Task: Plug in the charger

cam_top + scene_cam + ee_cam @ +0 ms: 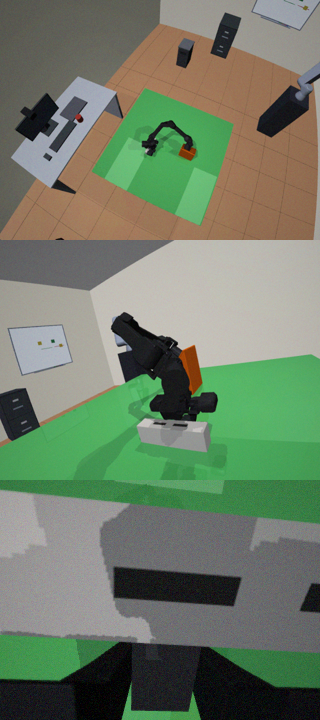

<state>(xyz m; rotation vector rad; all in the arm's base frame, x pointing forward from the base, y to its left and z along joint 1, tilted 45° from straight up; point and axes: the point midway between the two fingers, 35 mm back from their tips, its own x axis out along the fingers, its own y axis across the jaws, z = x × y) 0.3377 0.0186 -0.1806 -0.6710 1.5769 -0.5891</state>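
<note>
Right now my gripper tip is 20 mm short of the two-prong charger and 10 mm below it.
</note>
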